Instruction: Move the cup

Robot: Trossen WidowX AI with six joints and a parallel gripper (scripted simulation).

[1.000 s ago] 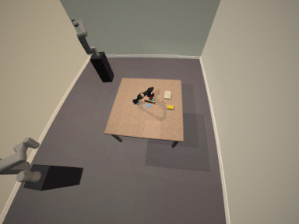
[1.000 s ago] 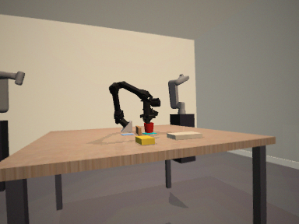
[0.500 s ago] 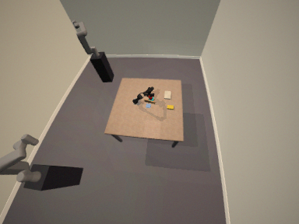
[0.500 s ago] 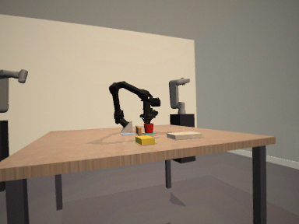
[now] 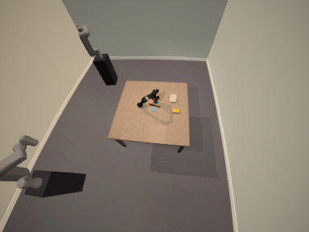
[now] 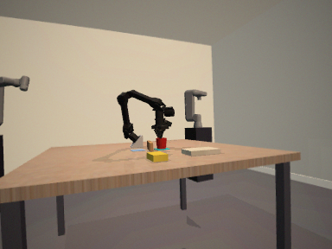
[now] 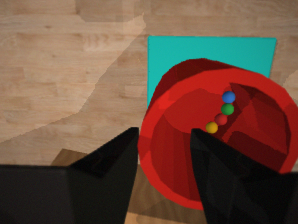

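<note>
Right now my gripper tip is 2 cm short of the cup and 2 cm above it. Also, from my gripper tip: flat beige block: 35 cm ahead, 8 cm to the left, 5 cm below; teal pad: 3 cm ahead, 7 cm below; brown block: 1 cm ahead, 8 cm to the right, 5 cm below.
</note>
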